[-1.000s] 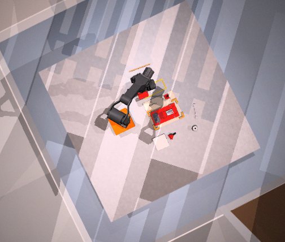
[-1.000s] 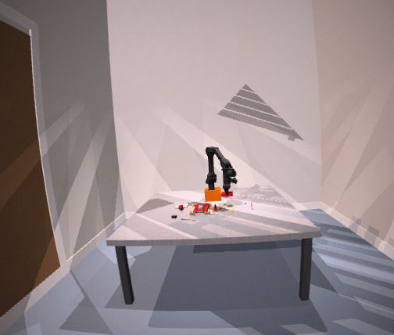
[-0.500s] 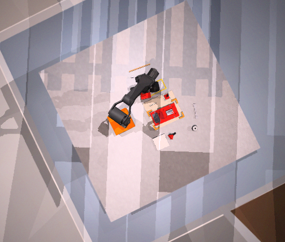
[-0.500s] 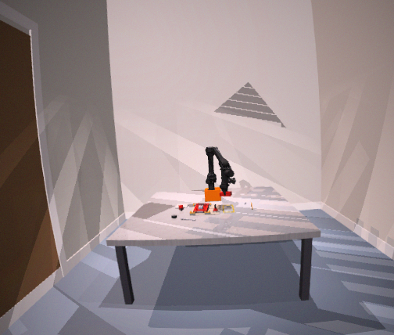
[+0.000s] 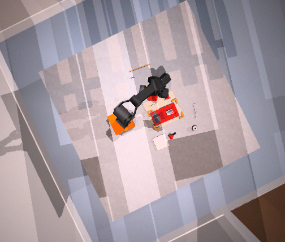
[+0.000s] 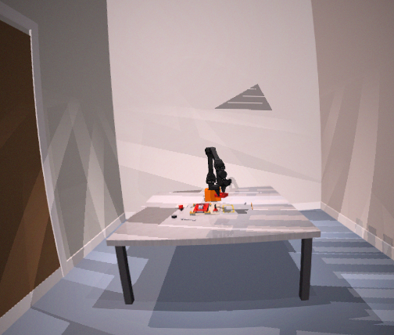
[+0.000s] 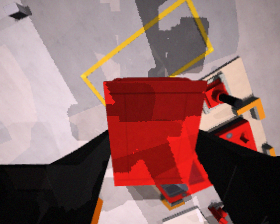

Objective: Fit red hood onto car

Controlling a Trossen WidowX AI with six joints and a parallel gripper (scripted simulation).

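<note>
The pale jig is 150 mm to the right of my gripper tip, 90 mm below it and 40 mm ahead of it. Round my gripper tip: white square: 340 mm to the right, 100 mm below, 100 mm behind; then thin wooden stick: 240 mm to the left, 100 mm below, 20 mm ahead; then red hood: 10 mm above.
</note>
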